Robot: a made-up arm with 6 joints.
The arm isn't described. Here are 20 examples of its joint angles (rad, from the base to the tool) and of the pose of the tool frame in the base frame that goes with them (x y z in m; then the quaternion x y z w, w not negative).
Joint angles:
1: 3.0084 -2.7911 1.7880 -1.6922 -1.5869 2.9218
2: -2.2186 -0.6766 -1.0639 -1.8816 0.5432 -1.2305
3: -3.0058 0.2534 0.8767 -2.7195 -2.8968 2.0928
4: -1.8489 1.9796 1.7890 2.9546 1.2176 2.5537
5: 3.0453 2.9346 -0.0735 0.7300 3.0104 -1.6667
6: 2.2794 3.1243 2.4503 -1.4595 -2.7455 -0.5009
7: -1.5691 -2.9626 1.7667 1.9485 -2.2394 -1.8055
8: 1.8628 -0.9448 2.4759 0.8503 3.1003 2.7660
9: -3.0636 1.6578 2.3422 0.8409 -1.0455 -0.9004
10: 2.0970 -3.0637 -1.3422 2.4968 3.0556 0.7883
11: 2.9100 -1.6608 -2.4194 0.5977 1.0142 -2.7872
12: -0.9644 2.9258 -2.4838 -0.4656 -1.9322 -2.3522
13: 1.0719 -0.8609 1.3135 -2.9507 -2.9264 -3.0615
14: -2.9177 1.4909 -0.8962 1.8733 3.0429 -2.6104
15: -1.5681 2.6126 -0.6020 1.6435 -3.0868 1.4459
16: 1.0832 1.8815 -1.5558 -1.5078 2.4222 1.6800
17: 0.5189 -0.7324 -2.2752 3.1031 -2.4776 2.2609
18: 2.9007 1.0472 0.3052 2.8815 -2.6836 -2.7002
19: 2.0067 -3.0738 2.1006 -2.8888 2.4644 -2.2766
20: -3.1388 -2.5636 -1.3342 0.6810 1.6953 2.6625
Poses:
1: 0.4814 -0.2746 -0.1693 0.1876 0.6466 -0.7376 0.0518
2: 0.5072 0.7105 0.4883 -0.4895 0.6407 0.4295 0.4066
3: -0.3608 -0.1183 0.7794 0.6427 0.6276 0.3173 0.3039
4: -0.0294 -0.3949 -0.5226 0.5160 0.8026 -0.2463 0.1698
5: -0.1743 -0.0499 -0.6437 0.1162 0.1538 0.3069 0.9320
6: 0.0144 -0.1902 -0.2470 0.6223 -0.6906 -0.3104 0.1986
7: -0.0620 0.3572 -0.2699 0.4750 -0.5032 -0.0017 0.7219
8: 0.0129 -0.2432 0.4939 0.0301 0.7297 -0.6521 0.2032
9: -0.2846 0.0261 -0.2735 -0.9136 -0.2181 -0.0547 0.3388
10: -0.1429 0.1248 -0.4860 0.5387 0.1636 0.1445 0.8137
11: 0.2245 -0.1841 -0.2688 0.4337 0.8667 -0.2412 0.0510
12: 0.1817 -0.0539 -0.0576 -0.2575 0.6440 0.7049 0.1485
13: -0.1984 -0.2404 0.7242 0.5495 -0.8265 0.0380 0.1159
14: -0.6702 -0.2219 0.3915 -0.6608 0.6836 -0.2008 0.2361
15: 0.0456 -0.5012 -0.4482 -0.3222 -0.4306 -0.6419 0.5465
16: 0.3456 0.5447 0.2277 0.7771 0.5090 0.0758 0.3623
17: -0.4737 -0.2140 0.3303 0.1744 -0.1955 -0.1562 0.9524
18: -0.7436 0.1466 0.4276 -0.8157 0.3746 -0.4164 0.1444
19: 0.1064 -0.2954 -0.3553 -0.6021 0.7794 0.1325 0.1115
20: 0.1510 -0.1502 -0.6852 -0.0909 0.8432 -0.4060 0.3403
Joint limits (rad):
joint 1: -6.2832..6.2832
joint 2: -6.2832..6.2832
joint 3: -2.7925..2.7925
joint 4: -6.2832..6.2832
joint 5: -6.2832..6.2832
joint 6: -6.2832..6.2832
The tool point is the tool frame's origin. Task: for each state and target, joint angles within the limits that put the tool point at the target. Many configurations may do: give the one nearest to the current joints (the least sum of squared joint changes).
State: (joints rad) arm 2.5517 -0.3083 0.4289 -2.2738 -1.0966 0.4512
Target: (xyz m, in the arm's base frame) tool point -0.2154 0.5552 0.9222
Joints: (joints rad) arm 1.7081 0.2577 0.6400 -2.4534 -1.0170 0.4512
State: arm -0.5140 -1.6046 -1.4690 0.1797 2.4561 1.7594
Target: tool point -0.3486 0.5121 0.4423
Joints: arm -0.8642 -0.7536 -1.6087 0.2181 2.6975 1.7594
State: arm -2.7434 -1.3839 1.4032 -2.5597 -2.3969 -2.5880
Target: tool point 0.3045 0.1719 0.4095
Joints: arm -2.3621 -1.4498 1.9772 -2.7981 -2.3103 -2.5880
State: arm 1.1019 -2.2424 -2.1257 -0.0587 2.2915 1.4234
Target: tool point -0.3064 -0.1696 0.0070
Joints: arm 0.6550 -1.7208 -2.7925 -0.0587 3.0703 1.4234
